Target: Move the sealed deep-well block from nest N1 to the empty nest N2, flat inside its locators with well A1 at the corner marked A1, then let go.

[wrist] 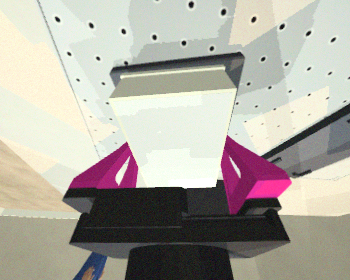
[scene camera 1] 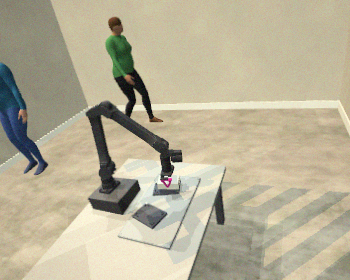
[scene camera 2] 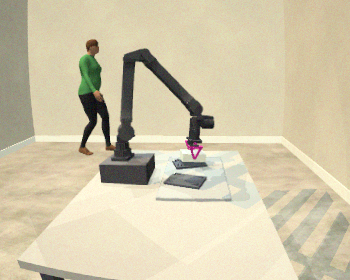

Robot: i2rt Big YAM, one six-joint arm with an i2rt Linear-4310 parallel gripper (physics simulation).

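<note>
The sealed deep-well block is a pale box, upright and looking level. My gripper is shut on it, with a magenta finger on each side. The block is at the far dark nest; whether it rests in the locators or is slightly raised I cannot tell. The other dark nest is empty and lies nearer the scene cameras. Nest labels and the A1 marks are not readable.
Both nests are on a pale perforated board on the table. The arm's dark base box stands beside the board. A person in green stands beyond the table.
</note>
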